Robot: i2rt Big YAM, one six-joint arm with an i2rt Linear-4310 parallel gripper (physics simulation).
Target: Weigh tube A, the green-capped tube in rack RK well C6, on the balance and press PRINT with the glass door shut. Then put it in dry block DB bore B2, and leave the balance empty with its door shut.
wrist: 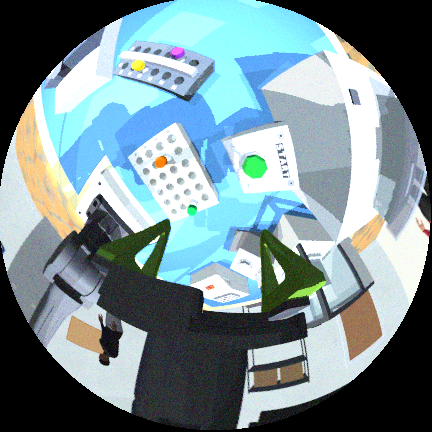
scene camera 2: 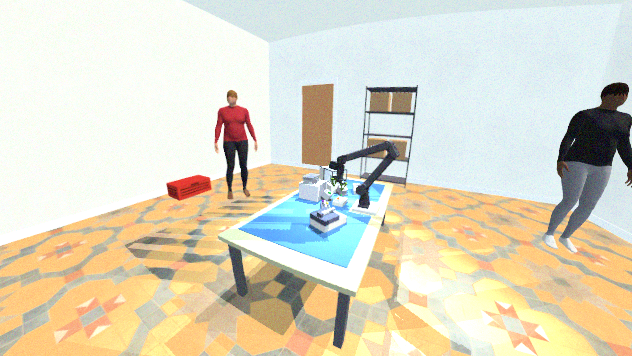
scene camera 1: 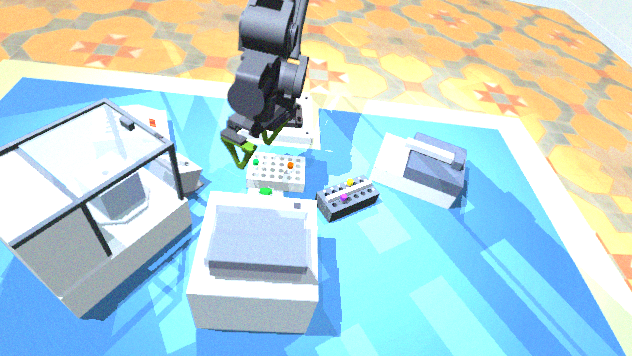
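Seen in the pictures: gripper, fingertip midpoint: [wrist: 214, 228] [scene camera 2: 337, 188] [scene camera 1: 254, 155]; arm's base, link origin: [wrist: 109, 221] [scene camera 2: 363, 205].
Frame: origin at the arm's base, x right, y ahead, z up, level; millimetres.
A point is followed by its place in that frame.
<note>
The green-capped tube [scene camera 1: 256, 162] {x 55, y 206, z 31 mm} [wrist: 192, 210] {x 56, y 203, z 32 mm} stands upright in a corner well of the white rack [scene camera 1: 275, 185] {x 11, y 237, z -6 mm} [wrist: 196, 152] {x -1, y 239, z -19 mm}. My gripper [scene camera 1: 256, 154] {x 60, y 235, z 80 mm} [scene camera 2: 339, 186] {x 60, y 235, z 80 mm} [wrist: 214, 228] {x 60, y 235, z 80 mm} is open and empty, above the table near that corner. In the wrist view the cap lies beyond the fingertips, nearer the left finger. The glass-walled balance [scene camera 1: 145, 245] {x 239, y 409, z 22 mm} [wrist: 314, 280] stands at the left in scene camera 1; its door state is unclear. A grey block [scene camera 1: 356, 206] {x -163, y 293, z -1 mm} [wrist: 204, 75] {x -94, y 305, z -5 mm} with two rows of bores holds a yellow-capped and a magenta-capped tube; its label is unreadable.
An orange-capped tube [scene camera 1: 290, 165] {x -19, y 210, z 32 mm} [wrist: 160, 161] {x -19, y 208, z 32 mm} shares the rack. A green START button [scene camera 1: 265, 191] {x 35, y 302, z 50 mm} [wrist: 255, 166] {x 33, y 297, z 48 mm} sits between the rack and a large white machine [scene camera 1: 255, 305] {x 49, y 543, z 85 mm} [wrist: 325, 165] {x 47, y 362, z 79 mm}. A lidded device [scene camera 1: 435, 172] {x -345, y 235, z 57 mm} stands at the right. A keypad box [wrist: 220, 287] {x 299, y 122, z 33 mm} stands near the balance.
</note>
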